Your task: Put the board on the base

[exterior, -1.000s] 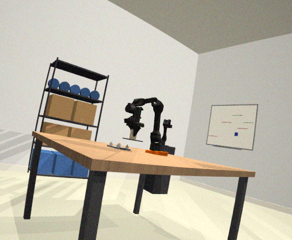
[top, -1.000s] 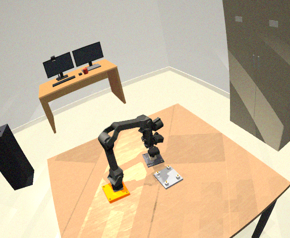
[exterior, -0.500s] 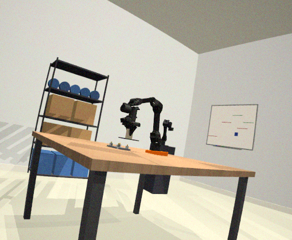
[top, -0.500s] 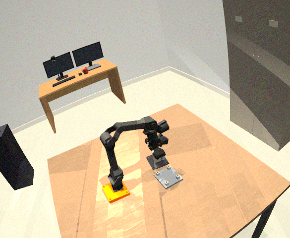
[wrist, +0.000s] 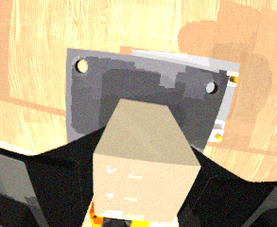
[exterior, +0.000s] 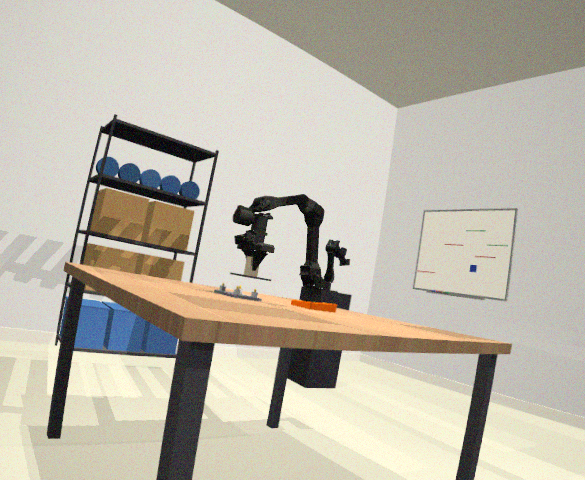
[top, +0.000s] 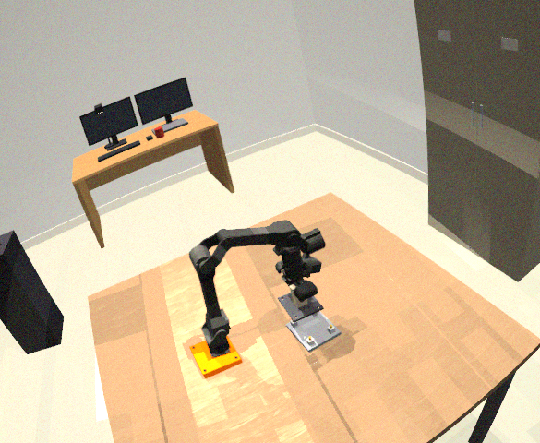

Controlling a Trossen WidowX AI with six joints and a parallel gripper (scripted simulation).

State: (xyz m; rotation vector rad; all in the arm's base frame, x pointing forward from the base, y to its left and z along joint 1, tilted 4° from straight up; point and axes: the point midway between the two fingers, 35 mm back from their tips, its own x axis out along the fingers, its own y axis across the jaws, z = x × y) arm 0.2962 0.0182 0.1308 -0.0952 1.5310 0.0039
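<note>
Right now my gripper tip is 1 cm short of the grey base, 6 cm to the left of it and 10 cm above it. Round my gripper tip: black board (1 cm below).
</note>
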